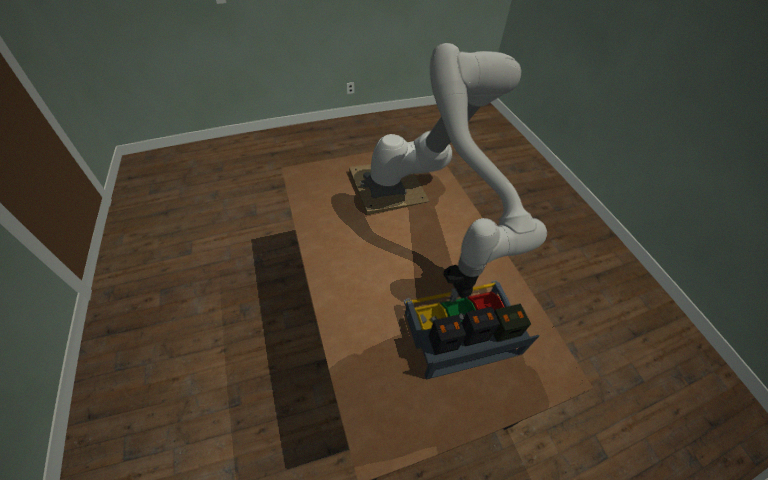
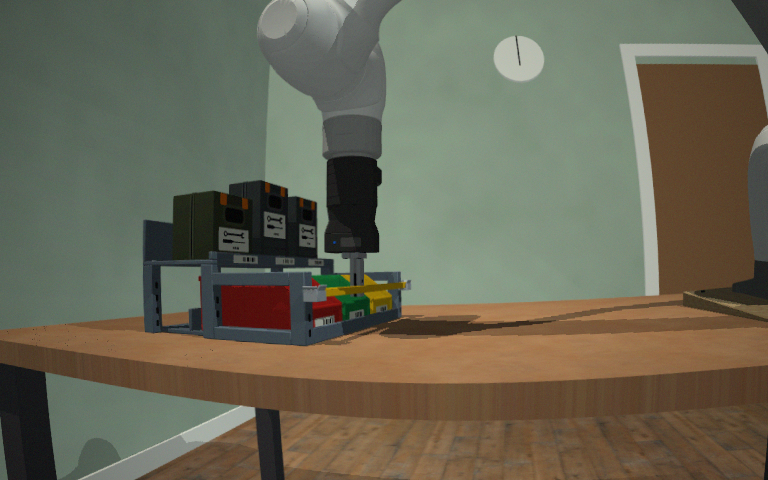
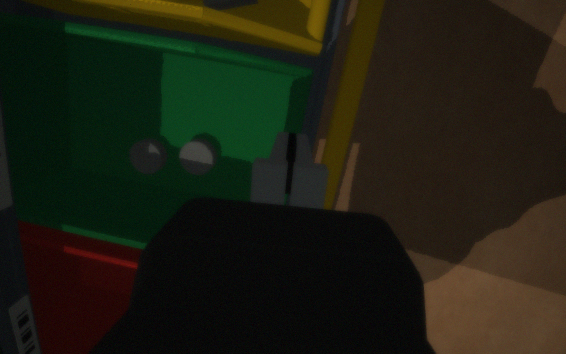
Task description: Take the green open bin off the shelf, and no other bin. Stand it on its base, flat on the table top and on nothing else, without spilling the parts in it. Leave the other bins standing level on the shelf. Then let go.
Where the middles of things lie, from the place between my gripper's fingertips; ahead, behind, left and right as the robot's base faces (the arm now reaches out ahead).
Labels:
The green bin point(image 2: 352, 307) is 80 mm ahead of my hand and 10 mm below it. From my hand the other things lie so: red bin point(image 2: 268, 307) (110 mm to the left, 80 mm ahead, 10 mm below).

